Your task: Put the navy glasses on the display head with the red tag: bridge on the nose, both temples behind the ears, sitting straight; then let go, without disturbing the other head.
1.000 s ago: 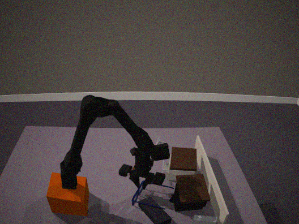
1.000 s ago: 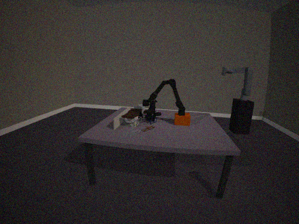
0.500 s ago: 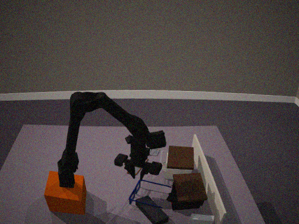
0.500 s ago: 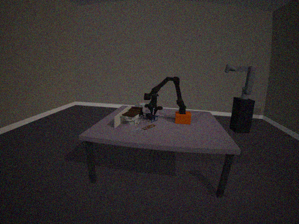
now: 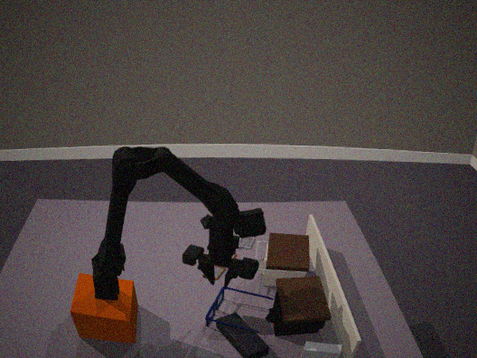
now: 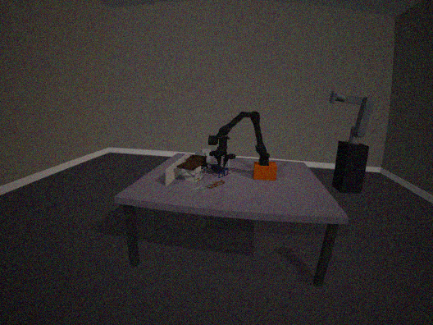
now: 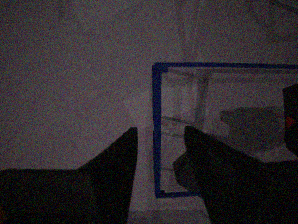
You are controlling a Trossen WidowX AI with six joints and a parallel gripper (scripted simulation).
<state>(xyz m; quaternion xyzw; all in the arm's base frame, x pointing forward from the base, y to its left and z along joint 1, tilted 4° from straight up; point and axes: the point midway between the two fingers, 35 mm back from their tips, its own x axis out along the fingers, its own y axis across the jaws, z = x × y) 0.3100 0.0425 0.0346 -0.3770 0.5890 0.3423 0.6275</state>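
Right now the dark flat object is 30 mm ahead of my gripper tip, 160 mm to the right of it and 60 mm below it. The rest, counted from my gripper tip: pale upright panel (310 mm ahead, 20 mm to the right, 20 mm below).
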